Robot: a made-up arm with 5 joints. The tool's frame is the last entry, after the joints.
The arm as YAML. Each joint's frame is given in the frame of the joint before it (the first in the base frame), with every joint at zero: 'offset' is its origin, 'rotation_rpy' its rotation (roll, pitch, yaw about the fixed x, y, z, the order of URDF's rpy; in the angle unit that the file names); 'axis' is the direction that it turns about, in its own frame. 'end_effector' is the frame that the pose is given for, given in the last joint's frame.
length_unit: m
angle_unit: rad
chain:
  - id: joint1
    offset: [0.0, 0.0, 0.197]
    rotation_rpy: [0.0, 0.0, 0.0]
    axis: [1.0, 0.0, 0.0]
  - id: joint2
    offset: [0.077, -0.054, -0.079]
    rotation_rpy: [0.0, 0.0, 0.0]
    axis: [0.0, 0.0, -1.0]
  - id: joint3
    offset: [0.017, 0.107, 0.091]
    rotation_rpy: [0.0, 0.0, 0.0]
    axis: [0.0, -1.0, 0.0]
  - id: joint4
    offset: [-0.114, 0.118, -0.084]
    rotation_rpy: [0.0, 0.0, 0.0]
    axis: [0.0, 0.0, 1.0]
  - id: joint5
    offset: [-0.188, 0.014, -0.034]
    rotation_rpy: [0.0, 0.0, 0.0]
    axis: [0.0, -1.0, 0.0]
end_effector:
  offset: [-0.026, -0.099, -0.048]
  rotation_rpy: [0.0, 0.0, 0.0]
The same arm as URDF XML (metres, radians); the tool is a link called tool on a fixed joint. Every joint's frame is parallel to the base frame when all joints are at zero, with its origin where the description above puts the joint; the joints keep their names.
<robot name="arm">
  <joint name="joint1" type="continuous">
    <parent link="base_link"/>
    <child link="link1"/>
    <origin xyz="0.0000 0.0000 0.1970"/>
    <axis xyz="1 0 0"/>
  </joint>
  <joint name="joint2" type="continuous">
    <parent link="link1"/>
    <child link="link2"/>
    <origin xyz="0.0770 -0.0540 -0.0790"/>
    <axis xyz="0 0 -1"/>
  </joint>
  <joint name="joint3" type="continuous">
    <parent link="link2"/>
    <child link="link3"/>
    <origin xyz="0.0170 0.1070 0.0910"/>
    <axis xyz="0 -1 0"/>
  </joint>
  <joint name="joint4" type="continuous">
    <parent link="link3"/>
    <child link="link4"/>
    <origin xyz="-0.1140 0.1180 -0.0840"/>
    <axis xyz="0 0 1"/>
  </joint>
  <joint name="joint5" type="continuous">
    <parent link="link4"/>
    <child link="link5"/>
    <origin xyz="-0.1880 0.0140 -0.0340"/>
    <axis xyz="0 -1 0"/>
  </joint>
  <joint name="tool_fixed" type="fixed">
    <parent link="link5"/>
    <child link="tool"/>
    <origin xyz="-0.0260 -0.0990 -0.0480"/>
  </joint>
  <link name="base_link"/>
  <link name="link1"/>
  <link name="link2"/>
  <link name="link3"/>
  <link name="link4"/>
  <link name="link5"/>
  <link name="tool"/>
</robot>

